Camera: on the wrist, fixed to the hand. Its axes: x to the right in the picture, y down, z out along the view.
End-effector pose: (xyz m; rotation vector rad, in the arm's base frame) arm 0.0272 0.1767 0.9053 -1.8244 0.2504 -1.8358
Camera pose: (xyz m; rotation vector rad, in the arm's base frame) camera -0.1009 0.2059 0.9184 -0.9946 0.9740 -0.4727
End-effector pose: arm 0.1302 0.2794 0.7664 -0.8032 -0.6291 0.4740
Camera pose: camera 0.2109 0.1764 0.7488 -0.9126 -0.0291 2.0559
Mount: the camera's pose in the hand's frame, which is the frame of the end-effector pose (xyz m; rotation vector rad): -0.0102 -0.0614 -0.1164 0.2187 -0.2522 1.5753
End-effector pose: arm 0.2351 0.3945 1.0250 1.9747 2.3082 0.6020
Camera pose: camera 0.1465 0.3475 1.1108 -2.9313 -0.2463 -0.0165
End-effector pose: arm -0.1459 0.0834 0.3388 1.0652 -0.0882 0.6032
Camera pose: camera -0.1485 0.1561 0.2286 1.1317 -1.1755 1.8995
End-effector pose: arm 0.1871 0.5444 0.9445 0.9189 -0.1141 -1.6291
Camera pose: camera 0.2096 0.6178 0.8371 0.4578 -0.9405 -0.2257
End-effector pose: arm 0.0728 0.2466 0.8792 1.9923 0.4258 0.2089
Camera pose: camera 0.0125 0.3640 0.8763 2.0878 -1.4062 0.8656
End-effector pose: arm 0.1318 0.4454 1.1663 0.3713 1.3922 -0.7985
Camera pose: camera 0.0054 0.4832 1.1688 1.2516 0.4362 0.3321
